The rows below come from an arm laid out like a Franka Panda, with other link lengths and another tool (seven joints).
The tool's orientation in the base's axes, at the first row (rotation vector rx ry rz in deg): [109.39 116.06 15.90]
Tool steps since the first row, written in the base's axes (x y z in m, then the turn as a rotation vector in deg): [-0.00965 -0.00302 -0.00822 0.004 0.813 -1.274]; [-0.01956 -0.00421 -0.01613 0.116 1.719 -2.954]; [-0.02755 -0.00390 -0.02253 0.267 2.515 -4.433]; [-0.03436 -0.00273 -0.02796 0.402 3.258 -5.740]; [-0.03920 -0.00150 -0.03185 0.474 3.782 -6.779]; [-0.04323 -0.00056 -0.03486 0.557 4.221 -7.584]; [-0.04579 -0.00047 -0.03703 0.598 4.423 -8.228]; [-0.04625 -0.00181 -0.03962 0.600 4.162 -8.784]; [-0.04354 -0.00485 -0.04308 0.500 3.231 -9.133]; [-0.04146 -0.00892 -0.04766 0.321 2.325 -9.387]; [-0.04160 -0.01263 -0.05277 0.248 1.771 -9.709]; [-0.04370 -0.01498 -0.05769 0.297 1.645 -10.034]
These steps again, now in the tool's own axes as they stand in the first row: [-0.00171 -0.01221 0.00423 0.951 -0.405 1.103]; [-0.00163 -0.02440 0.00791 2.036 -0.853 2.612]; [-0.00031 -0.03414 0.01078 2.988 -1.199 3.960]; [0.00172 -0.04236 0.01312 3.868 -1.501 5.149]; [0.00356 -0.04819 0.01478 4.503 -1.778 6.086]; [0.00498 -0.05296 0.01595 5.027 -1.965 6.820]; [0.00541 -0.05613 0.01698 5.299 -2.150 7.411]; [0.00439 -0.05761 0.01932 5.102 -2.374 7.948]; [0.00166 -0.05662 0.02381 4.221 -2.667 8.317]; [-0.00194 -0.05670 0.02918 3.357 -2.996 8.566]; [-0.00504 -0.05900 0.03418 2.846 -3.225 8.886]; [-0.00674 -0.06294 0.03814 2.755 -3.309 9.216]
